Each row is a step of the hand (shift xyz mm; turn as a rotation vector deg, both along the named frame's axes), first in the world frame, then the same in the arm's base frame.
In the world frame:
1: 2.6 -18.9 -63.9 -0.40 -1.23 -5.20
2: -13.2 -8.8 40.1 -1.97 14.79 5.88
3: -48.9 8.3 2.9 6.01 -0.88 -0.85
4: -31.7 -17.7 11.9 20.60 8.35 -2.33
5: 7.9 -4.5 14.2 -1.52 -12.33 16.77
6: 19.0 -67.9 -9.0 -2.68 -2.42 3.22
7: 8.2 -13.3 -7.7 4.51 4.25 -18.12
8: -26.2 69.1 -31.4 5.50 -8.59 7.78
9: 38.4 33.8 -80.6 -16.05 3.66 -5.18
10: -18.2 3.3 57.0 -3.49 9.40 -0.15
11: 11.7 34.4 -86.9 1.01 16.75 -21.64
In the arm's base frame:
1: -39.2 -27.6 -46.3 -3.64 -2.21 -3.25
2: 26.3 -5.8 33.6 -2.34 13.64 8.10
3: -27.4 -11.1 40.0 2.94 1.40 -5.20
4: -1.3 -26.2 27.8 6.14 15.17 -15.22
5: 16.6 1.6 2.3 16.50 -8.67 9.39
6: 29.6 -55.5 -33.2 1.90 -2.65 3.58
7: 3.8 -10.2 -13.6 -12.79 2.31 -14.06
8: -64.2 46.4 13.1 12.10 -4.18 -0.83
9: -52.7 30.9 -73.3 -13.93 -3.92 9.40
10: 31.7 6.2 50.5 -5.61 7.09 4.35
11: -72.1 19.8 -57.3 -22.12 11.58 -11.25

